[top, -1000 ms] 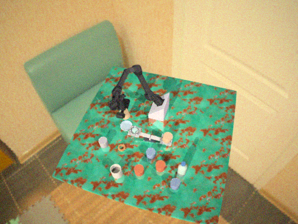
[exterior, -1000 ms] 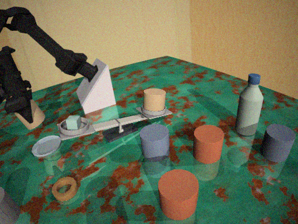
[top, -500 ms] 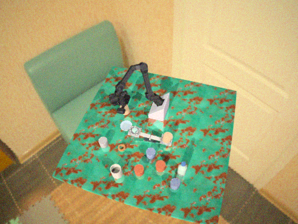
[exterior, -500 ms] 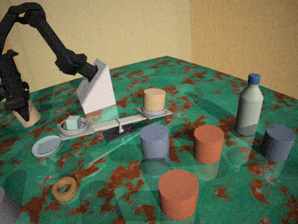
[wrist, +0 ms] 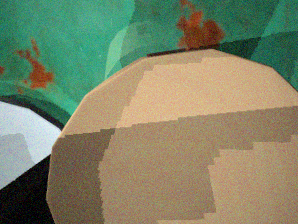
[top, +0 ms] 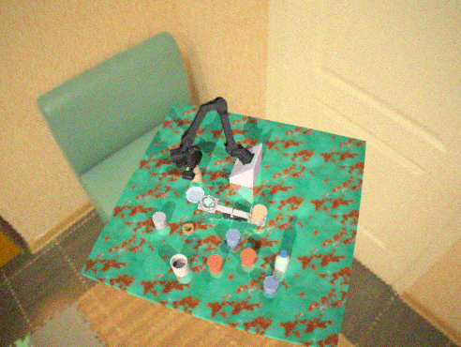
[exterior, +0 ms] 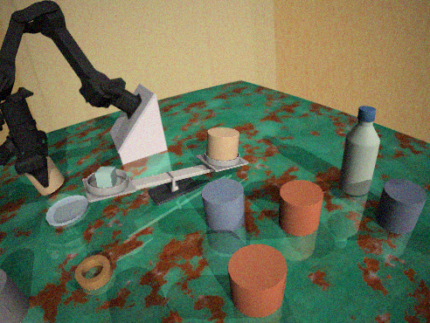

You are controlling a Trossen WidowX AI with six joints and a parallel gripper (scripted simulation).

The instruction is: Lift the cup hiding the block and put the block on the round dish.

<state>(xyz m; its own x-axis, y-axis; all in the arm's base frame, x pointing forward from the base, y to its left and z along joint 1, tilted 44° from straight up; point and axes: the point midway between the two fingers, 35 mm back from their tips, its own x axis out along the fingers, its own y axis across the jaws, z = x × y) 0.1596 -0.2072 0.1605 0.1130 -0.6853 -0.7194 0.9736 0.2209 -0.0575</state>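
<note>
My gripper tip is 150 mm short of the pale green block, 170 mm to the right of it and 50 mm below it. The rest, counted from my gripper tip: balance beam: 130 mm ahead, 290 mm to the left; then grey cylinder: 350 mm ahead, 10 mm to the right, 10 mm below; then round dish: 100 mm ahead, 50 mm to the left, 40 mm below.
</note>
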